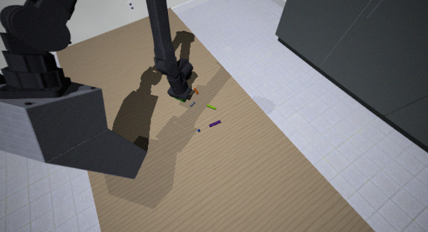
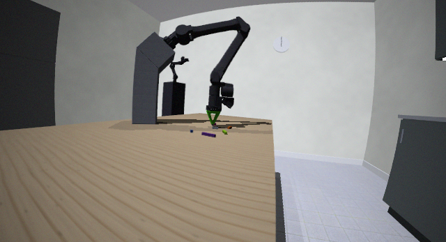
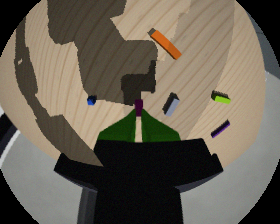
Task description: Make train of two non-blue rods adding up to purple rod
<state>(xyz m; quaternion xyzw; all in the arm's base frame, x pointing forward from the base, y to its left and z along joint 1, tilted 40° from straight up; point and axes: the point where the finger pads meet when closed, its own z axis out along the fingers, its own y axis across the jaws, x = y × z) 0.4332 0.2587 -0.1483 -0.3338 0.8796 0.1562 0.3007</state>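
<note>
Right now my hand is 1 cm short of the magenta rod, 1 cm to the right of it and 1 cm above it. From my hand the other things lie so: orange rod: 8 cm ahead, 5 cm to the left, 2 cm below; then lime rod: 13 cm ahead, 8 cm to the right, 2 cm below; then grey rod: 4 cm ahead, 3 cm to the right, 2 cm below.
</note>
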